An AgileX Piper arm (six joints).
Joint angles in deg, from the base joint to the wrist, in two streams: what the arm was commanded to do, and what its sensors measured. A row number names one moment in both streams.
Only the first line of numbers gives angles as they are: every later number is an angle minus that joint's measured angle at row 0.
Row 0, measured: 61.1, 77.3, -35.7, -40.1, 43.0, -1.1
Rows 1 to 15, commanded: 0.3, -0.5, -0.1, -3.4, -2.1, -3.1; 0.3, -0.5, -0.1, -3.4, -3.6, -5.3; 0.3, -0.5, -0.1, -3.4, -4.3, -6.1; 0.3, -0.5, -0.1, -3.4, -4.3, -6.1; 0.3, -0.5, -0.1, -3.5, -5.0, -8.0; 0.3, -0.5, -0.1, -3.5, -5.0, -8.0; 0.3, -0.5, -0.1, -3.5, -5.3, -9.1; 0.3, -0.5, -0.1, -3.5, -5.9, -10.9; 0.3, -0.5, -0.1, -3.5, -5.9, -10.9; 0.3, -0.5, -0.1, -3.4, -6.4, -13.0; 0.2, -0.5, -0.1, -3.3, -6.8, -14.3; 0.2, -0.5, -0.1, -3.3, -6.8, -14.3; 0.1, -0.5, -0.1, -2.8, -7.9, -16.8; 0.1, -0.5, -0.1, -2.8, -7.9, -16.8; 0.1, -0.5, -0.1, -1.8, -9.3, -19.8
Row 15, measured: 0.0, 0.0, 0.1, -0.4, -6.3, -15.4
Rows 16 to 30, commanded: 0.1, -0.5, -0.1, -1.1, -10.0, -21.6; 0.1, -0.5, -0.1, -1.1, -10.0, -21.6; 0.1, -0.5, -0.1, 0.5, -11.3, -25.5; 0.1, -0.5, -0.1, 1.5, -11.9, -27.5; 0.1, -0.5, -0.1, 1.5, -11.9, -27.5; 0.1, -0.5, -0.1, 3.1, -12.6, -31.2; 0.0, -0.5, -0.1, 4.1, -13.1, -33.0; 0.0, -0.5, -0.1, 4.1, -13.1, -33.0; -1.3, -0.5, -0.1, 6.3, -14.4, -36.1; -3.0, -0.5, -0.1, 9.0, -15.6, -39.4; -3.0, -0.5, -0.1, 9.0, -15.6, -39.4; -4.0, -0.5, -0.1, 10.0, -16.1, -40.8; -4.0, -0.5, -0.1, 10.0, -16.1, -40.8; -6.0, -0.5, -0.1, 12.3, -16.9, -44.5; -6.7, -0.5, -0.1, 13.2, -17.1, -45.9
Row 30, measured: -4.3, 0.0, 0.1, 11.7, -14.3, -40.9
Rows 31 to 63, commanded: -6.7, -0.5, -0.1, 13.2, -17.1, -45.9; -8.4, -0.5, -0.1, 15.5, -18.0, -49.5; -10.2, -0.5, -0.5, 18.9, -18.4, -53.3; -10.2, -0.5, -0.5, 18.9, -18.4, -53.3; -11.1, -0.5, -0.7, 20.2, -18.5, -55.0; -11.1, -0.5, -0.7, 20.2, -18.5, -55.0; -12.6, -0.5, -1.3, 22.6, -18.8, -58.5; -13.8, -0.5, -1.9, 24.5, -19.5, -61.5; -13.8, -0.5, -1.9, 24.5, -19.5, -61.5; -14.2, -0.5, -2.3, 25.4, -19.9, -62.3; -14.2, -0.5, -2.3, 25.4, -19.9, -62.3; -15.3, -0.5, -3.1, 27.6, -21.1, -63.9; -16.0, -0.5, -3.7, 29.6, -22.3, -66.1; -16.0, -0.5, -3.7, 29.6, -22.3, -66.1; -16.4, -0.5, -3.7, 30.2, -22.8, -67.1; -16.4, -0.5, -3.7, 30.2, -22.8, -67.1; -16.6, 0.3, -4.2, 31.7, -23.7, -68.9; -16.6, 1.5, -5.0, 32.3, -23.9, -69.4; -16.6, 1.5, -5.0, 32.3, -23.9, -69.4; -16.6, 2.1, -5.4, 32.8, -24.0, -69.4; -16.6, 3.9, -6.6, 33.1, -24.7, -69.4; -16.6, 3.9, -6.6, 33.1, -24.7, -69.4; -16.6, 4.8, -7.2, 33.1, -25.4, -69.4; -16.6, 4.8, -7.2, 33.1, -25.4, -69.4; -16.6, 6.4, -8.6, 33.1, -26.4, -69.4; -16.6, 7.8, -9.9, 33.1, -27.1, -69.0; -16.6, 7.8, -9.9, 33.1, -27.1, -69.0; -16.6, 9.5, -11.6, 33.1, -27.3, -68.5; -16.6, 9.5, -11.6, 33.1, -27.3, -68.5; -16.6, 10.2, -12.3, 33.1, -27.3, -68.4; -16.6, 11.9, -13.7, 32.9, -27.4, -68.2; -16.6, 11.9, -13.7, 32.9, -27.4, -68.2; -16.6, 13.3, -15.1, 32.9, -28.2, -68.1
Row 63, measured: -16.2, 12.2, -12.5, 33.3, -23.9, -68.3
